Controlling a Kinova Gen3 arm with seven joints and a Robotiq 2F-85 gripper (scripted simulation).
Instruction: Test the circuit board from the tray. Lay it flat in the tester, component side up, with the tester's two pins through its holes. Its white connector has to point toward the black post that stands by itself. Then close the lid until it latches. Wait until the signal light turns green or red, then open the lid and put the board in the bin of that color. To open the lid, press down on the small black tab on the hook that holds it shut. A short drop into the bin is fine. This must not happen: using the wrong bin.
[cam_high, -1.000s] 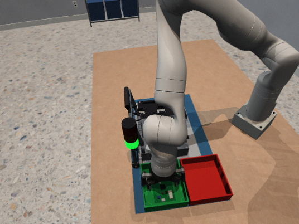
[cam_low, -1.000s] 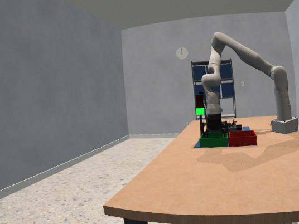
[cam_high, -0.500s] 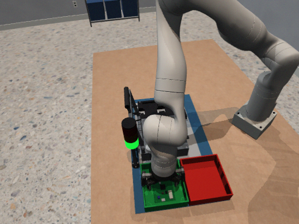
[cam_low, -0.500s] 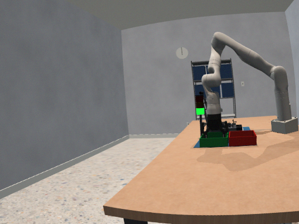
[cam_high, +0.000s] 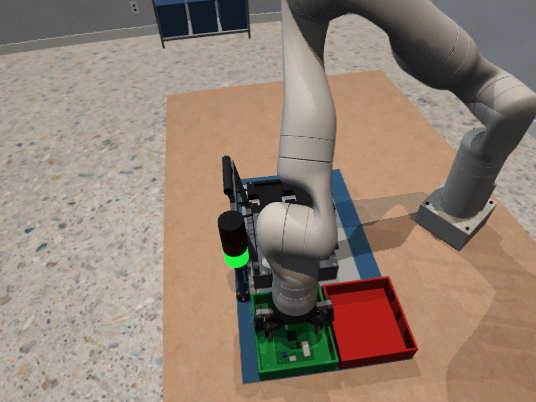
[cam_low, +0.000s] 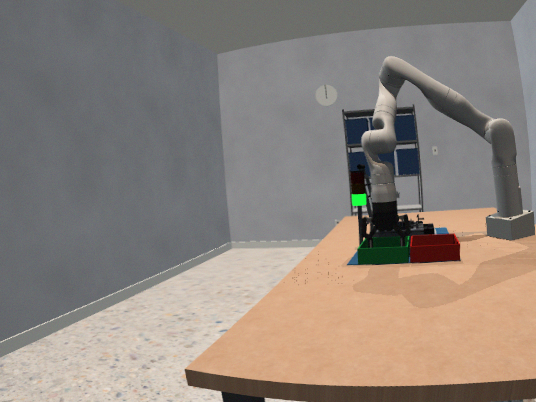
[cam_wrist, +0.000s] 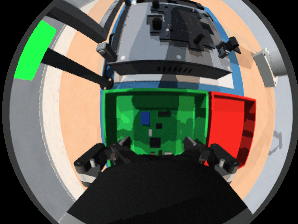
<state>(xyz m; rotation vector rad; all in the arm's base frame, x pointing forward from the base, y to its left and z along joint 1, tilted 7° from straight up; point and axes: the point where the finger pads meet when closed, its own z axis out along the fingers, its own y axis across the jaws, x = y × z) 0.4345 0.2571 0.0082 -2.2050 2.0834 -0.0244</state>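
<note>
Right now my hand is 1 cm above the green bin. Also, from my hand: red bin (15 cm behind, 1 cm to the right, 1 cm below); green circuit board (2 cm below); tester lid (9 cm ahead, 20 cm to the right, 16 cm above).
</note>
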